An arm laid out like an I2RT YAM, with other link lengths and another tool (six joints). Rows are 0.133 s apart.
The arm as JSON. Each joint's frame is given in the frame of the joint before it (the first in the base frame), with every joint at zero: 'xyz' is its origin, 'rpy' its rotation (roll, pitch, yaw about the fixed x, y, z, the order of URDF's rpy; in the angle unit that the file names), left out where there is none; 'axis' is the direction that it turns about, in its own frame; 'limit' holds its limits. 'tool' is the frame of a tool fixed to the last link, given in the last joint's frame.
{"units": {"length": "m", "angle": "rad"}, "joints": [
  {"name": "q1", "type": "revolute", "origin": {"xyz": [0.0, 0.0, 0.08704]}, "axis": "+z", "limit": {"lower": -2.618, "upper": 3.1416}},
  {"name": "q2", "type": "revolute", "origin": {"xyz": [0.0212, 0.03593, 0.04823], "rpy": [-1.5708, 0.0, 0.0]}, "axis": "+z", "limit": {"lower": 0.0, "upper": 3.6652}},
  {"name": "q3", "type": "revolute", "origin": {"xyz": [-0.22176, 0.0, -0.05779], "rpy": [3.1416, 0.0, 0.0]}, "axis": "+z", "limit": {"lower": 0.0, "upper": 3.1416}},
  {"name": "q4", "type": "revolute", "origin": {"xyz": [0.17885, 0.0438, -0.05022]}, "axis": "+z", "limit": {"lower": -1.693, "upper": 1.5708}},
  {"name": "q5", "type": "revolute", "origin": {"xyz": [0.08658, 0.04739, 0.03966], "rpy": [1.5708, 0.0, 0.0]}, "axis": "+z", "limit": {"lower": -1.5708, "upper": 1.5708}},
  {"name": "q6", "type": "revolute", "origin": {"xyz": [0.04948, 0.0, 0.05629], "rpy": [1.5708, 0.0, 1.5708]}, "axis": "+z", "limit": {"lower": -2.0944, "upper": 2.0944}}
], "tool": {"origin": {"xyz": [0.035, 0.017, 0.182], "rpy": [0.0, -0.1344, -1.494]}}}
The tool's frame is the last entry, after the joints.
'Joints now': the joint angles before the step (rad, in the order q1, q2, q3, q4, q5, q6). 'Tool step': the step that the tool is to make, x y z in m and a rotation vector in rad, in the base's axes. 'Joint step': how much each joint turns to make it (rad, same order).
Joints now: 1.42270, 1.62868, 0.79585, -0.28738, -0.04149, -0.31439
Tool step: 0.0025, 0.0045, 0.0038, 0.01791, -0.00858, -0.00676
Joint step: 0.00041, -0.00579, 0.00141, 0.01192, 0.00842, 0.00383
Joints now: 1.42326, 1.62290, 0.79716, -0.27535, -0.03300, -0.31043
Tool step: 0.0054, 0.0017, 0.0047, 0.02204, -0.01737, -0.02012
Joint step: -0.00056, -0.01991, -0.01499, 0.01968, 0.02141, 0.01087
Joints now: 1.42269, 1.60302, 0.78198, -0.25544, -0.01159, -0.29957
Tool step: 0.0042, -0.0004, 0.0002, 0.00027, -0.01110, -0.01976
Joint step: 0.00053, 0.00324, 0.00029, 0.00488, 0.01927, 0.01266
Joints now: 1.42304, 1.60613, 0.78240, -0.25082, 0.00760, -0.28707
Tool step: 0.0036, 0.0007, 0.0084, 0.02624, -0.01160, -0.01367
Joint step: -0.00206, -0.03897, -0.01293, 0.00155, 0.01229, 0.00643
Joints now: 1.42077, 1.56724, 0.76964, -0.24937, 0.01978, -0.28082
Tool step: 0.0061, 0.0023, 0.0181, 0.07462, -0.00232, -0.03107
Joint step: -0.01897, -0.09234, -0.04167, 0.02308, -0.00165, 0.01534
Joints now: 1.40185, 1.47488, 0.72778, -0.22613, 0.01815, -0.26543
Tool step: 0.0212, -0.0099, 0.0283, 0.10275, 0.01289, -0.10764
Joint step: -0.07722, -0.15917, -0.04748, -0.01444, -0.00860, 0.04466
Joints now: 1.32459, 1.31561, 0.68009, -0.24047, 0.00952, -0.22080
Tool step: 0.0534, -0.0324, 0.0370, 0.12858, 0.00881, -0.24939
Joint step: -0.18894, -0.18647, -0.01949, -0.04988, 0.00423, 0.07922
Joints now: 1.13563, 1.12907, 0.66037, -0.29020, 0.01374, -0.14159
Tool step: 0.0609, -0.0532, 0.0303, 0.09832, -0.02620, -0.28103
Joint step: -0.24451, -0.12438, 0.00191, -0.03013, 0.00847, 0.04645
